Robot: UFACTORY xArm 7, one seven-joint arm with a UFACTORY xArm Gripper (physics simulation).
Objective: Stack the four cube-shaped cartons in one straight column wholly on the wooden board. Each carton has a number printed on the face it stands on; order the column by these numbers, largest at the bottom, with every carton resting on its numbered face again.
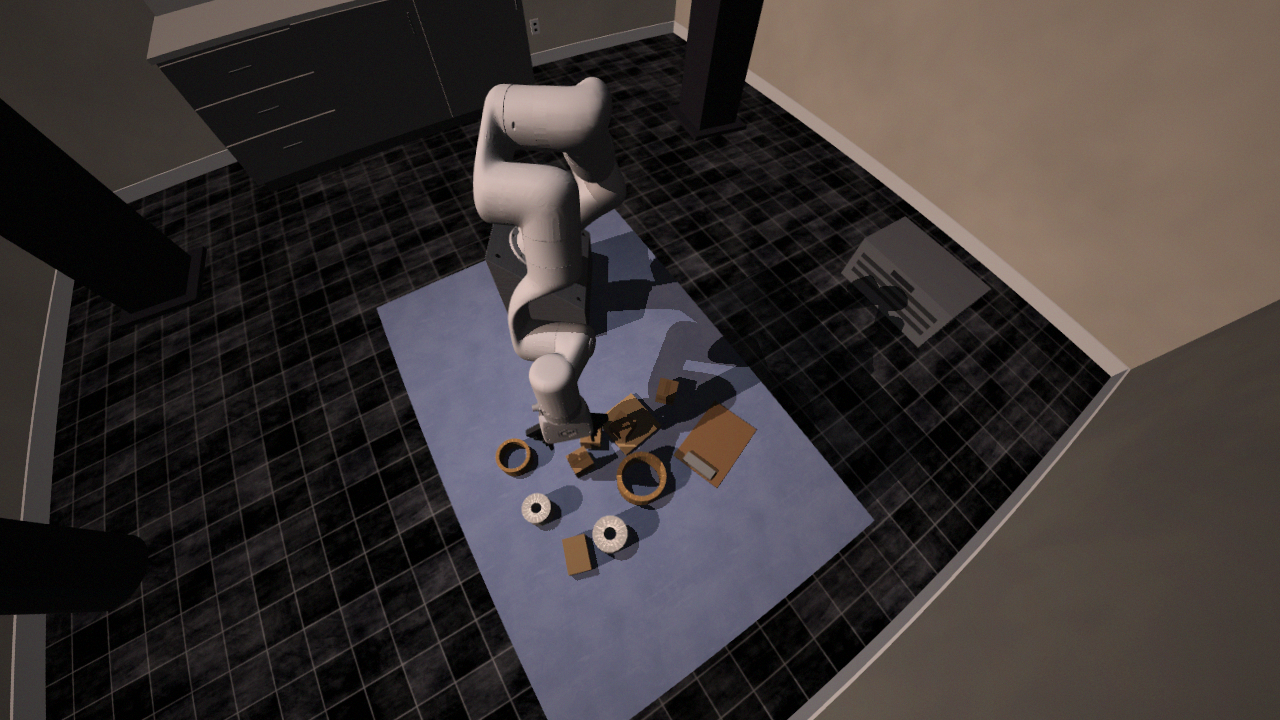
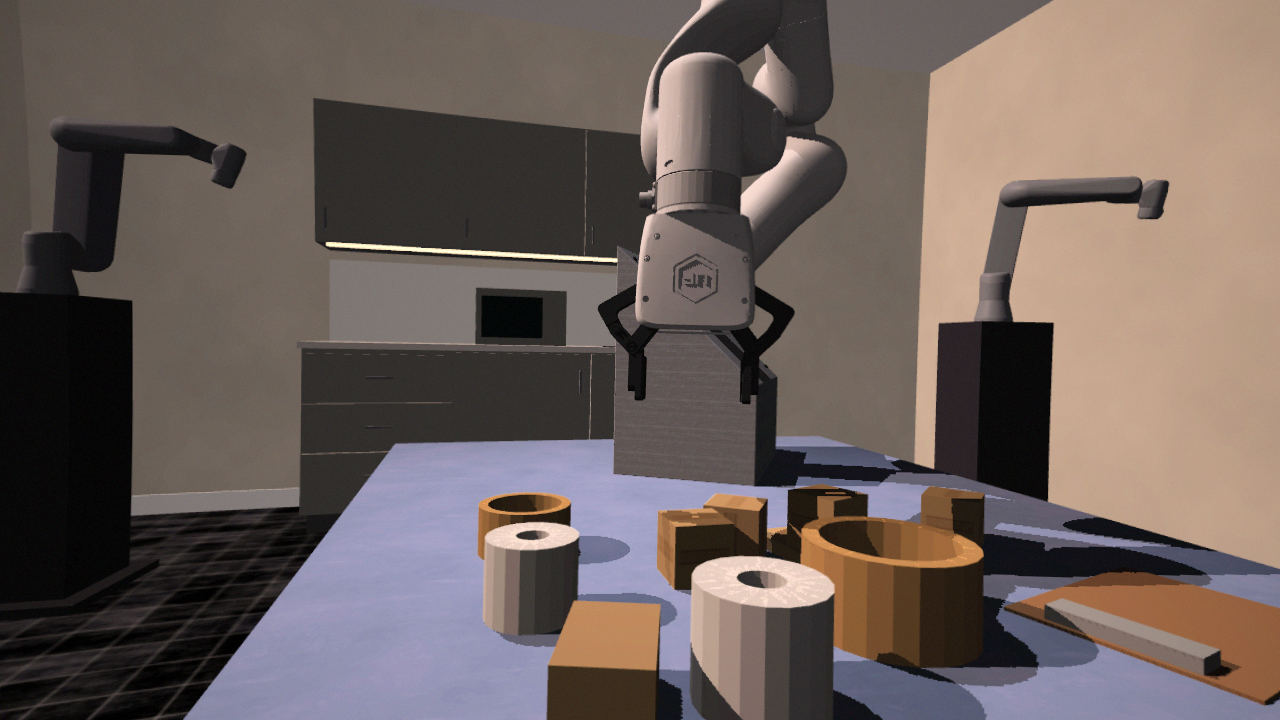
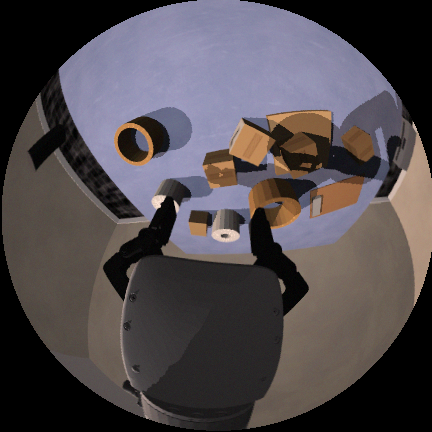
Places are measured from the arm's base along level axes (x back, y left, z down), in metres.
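Where they show: gripper, fingertip midpoint: [image 1: 572, 440] [image 2: 692, 402] [image 3: 213, 210].
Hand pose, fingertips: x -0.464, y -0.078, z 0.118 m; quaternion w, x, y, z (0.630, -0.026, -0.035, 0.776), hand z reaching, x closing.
Observation:
Things, the pixels of their centre, and the offset from my fingertips.
- second carton, body centre: [image 2: 735, 528] [image 3: 249, 140] [image 1: 591, 436] dz +0.119, dx +0.030, dy +0.050 m
- wooden board, body centre: [image 3: 302, 142] [image 1: 628, 423] dz +0.138, dx +0.028, dy +0.153 m
- third carton, body centre: [image 2: 827, 519] [image 3: 297, 154] [image 1: 623, 426] dz +0.107, dx +0.016, dy +0.131 m
- fourth carton, body centre: [image 2: 952, 518] [image 3: 357, 144] [image 1: 666, 391] dz +0.119, dx +0.061, dy +0.279 m
- large orange ring, body centre: [image 2: 887, 582] [image 1: 641, 478] [image 3: 273, 205] dz +0.114, dx -0.120, dy +0.118 m
- smaller ring, body centre: [image 2: 524, 526] [image 3: 138, 140] [image 1: 514, 457] dz +0.122, dx +0.057, dy -0.144 m
- brown box, body centre: [image 2: 609, 672] [image 1: 577, 554] [image 3: 198, 223] dz +0.123, dx -0.214, dy -0.085 m
- clipboard, body centre: [image 2: 1176, 612] [image 1: 716, 441] [image 3: 338, 198] dz +0.138, dx -0.111, dy +0.338 m
My gripper [image 1: 569, 437] [image 2: 691, 395] [image 3: 213, 210] is open and empty, above the cartons' level. One carton [image 1: 580, 461] [image 2: 695, 546] [image 3: 220, 170] stands on the blue surface. A second carton [image 1: 592, 438] [image 2: 742, 519] [image 3: 251, 142] is close behind it, between it and the wooden board [image 1: 640, 408] [image 3: 324, 119]. A third carton [image 1: 622, 424] [image 2: 827, 505] [image 3: 300, 145] is on the board, turned at an angle and in shadow. A fourth carton [image 1: 666, 389] [image 2: 953, 514] [image 3: 358, 143] stands beyond the board. No printed number is readable; the undersides are hidden.
A large orange ring [image 1: 619, 479] [image 2: 895, 617] is near the board; a smaller ring [image 1: 500, 457] [image 3: 120, 145] is on the other side. Two white rolls [image 1: 528, 508] [image 2: 760, 644] and a brown box [image 1: 578, 555] [image 2: 604, 689] stand in front. A clipboard [image 1: 725, 434] [image 3: 340, 197] lies flat.

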